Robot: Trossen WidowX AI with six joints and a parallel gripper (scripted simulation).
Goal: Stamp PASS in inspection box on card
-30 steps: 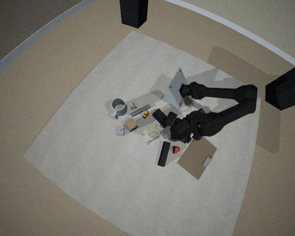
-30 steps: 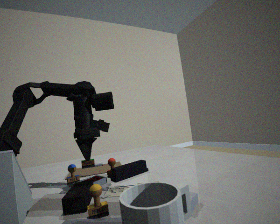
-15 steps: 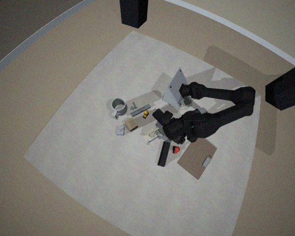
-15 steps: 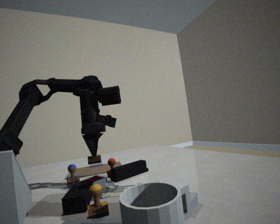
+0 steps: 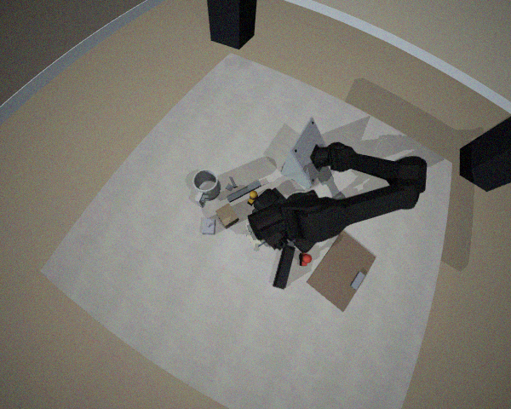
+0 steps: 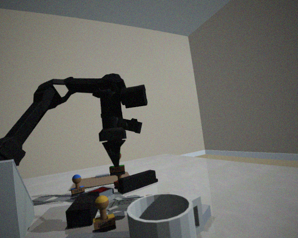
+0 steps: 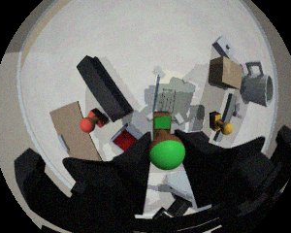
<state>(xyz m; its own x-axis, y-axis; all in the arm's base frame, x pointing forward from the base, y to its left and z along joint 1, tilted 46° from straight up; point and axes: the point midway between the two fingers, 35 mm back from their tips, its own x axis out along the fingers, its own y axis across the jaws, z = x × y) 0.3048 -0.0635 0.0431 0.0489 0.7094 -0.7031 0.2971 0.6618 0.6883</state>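
The card is 2 cm ahead of my gripper tip, 4 cm to the right of it and 10 cm below it. From my gripper tip the other things lie so: black block (10 cm behind, 3 cm to the right, 8 cm below); green-knobbed stamp (right at my gripper tip); red ink pad (5 cm behind, 8 cm to the left, 9 cm below).
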